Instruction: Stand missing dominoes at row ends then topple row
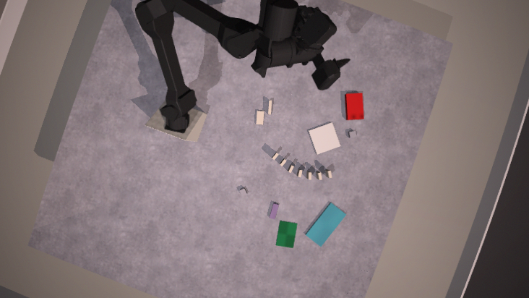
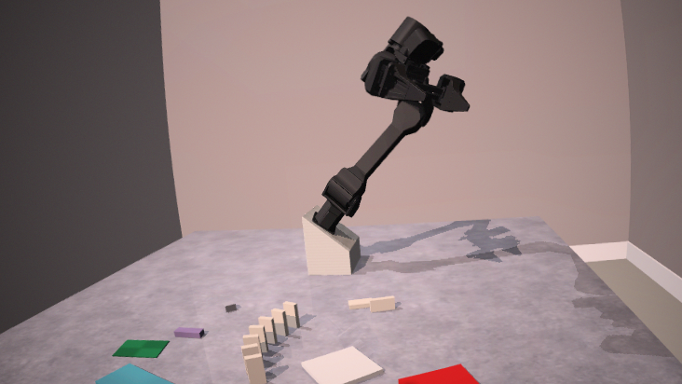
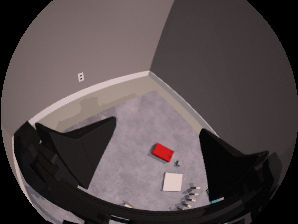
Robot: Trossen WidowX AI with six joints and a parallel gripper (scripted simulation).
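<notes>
Now: gripper tip 90 mm short of the white flat tile, 190 mm to the left of it and 380 mm above it. From my gripper tip the other things lie so: purple block: 40 mm behind, 490 mm to the right, 380 mm below; teal tile: 160 mm ahead, 500 mm to the right, 380 mm below; red block: 170 mm ahead, 50 mm to the right, 370 mm below.
</notes>
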